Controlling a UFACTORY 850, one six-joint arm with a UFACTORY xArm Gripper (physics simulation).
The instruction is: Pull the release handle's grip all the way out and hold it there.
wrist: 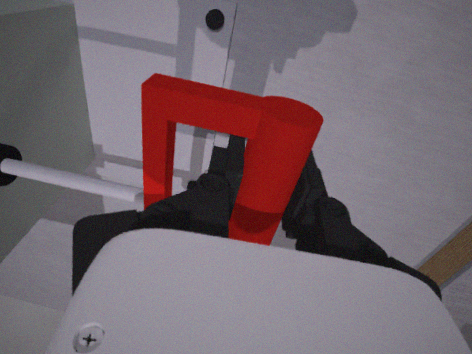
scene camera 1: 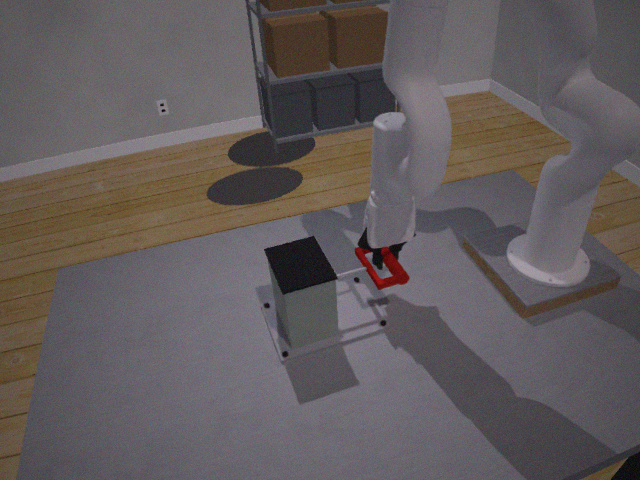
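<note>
The release handle is a red rectangular loop; its thick round grip (scene camera 1: 395,266) (wrist: 277,165) is the bar farthest from the box. A pale rod (scene camera 1: 351,273) (wrist: 75,182) joins the loop to the pale green box (scene camera 1: 310,315) (wrist: 40,85) with a black top, and a long stretch of the rod shows between them. My gripper (wrist: 263,156) is shut on the grip, one black finger inside the loop and the other on its outer side. In the scene view the gripper (scene camera 1: 387,260) points down at the loop, its fingertips partly hidden by the red bars.
The box stands on a pale base plate (scene camera 1: 361,312) (wrist: 130,60) with dark round bolts at its corners, on a grey table (scene camera 1: 180,413). My arm's base stands on a wood-edged board (scene camera 1: 496,281) (wrist: 452,250) to the right. A shelf rack (scene camera 1: 297,75) with boxes stands against the wall behind.
</note>
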